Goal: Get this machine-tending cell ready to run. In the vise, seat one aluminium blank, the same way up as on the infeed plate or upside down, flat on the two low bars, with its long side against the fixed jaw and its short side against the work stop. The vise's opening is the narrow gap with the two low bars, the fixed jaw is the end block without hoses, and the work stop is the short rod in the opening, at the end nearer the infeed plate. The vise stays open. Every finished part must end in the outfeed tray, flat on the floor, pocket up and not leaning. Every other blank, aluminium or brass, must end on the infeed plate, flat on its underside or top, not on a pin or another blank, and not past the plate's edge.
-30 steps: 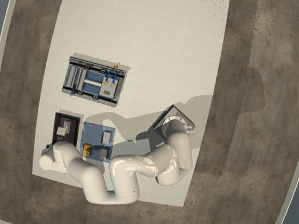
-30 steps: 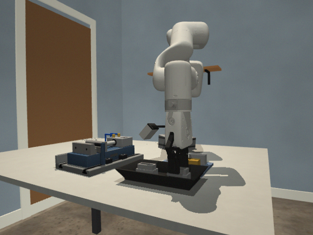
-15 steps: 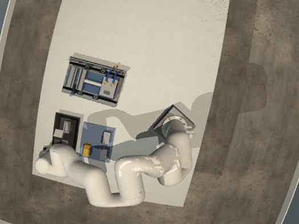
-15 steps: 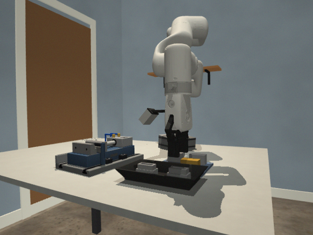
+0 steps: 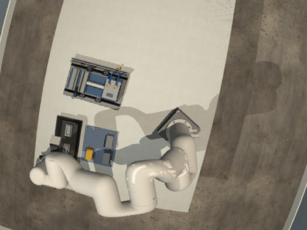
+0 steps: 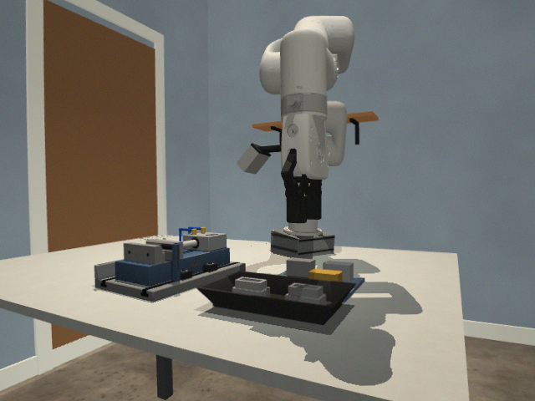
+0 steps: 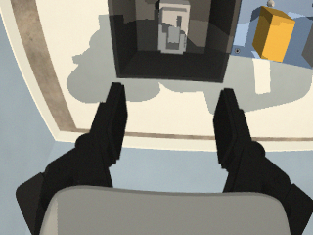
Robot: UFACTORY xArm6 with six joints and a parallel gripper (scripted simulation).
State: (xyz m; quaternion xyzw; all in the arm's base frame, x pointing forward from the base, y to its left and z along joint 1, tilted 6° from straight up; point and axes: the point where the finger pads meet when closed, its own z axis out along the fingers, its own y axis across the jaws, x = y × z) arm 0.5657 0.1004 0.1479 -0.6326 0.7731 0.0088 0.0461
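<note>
The aluminium blank lies 22 cm behind my hand, 4 cm to the left of it and 15 cm below it. The rest, counted from my hand: brass blank 13 cm behind, 2 cm to the left, 15 cm below; then work stop 8 cm behind, 31 cm to the right, 8 cm below; then moving jaw block 12 cm behind, 34 cm to the right, 9 cm below.
</note>
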